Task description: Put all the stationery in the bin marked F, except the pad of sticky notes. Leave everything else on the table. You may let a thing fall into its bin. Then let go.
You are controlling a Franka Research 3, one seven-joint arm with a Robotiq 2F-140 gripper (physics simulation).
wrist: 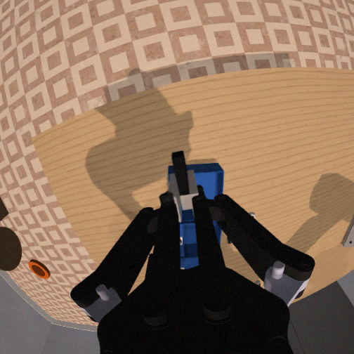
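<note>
My gripper [183, 181] is shut on a black and grey object [179, 169], which looks like a stapler. The object points up the view from between the fingertips, over a blue bin [214, 184]. The bin stands on the wooden table, partly hidden behind the fingers and the held object. More blue walls and a blue floor [189, 234] show lower down between the fingers; I cannot tell whether they belong to the same bin. No letter F can be read in this view. The sticky notes do not show.
A small pale thing [252, 216] shows right of the bin, mostly hidden by the right finger linkage. A grey metal piece [350, 236] is at the right edge. An orange ring [32, 264] and a dark round shape [9, 248] lie beyond the table [270, 120] at left.
</note>
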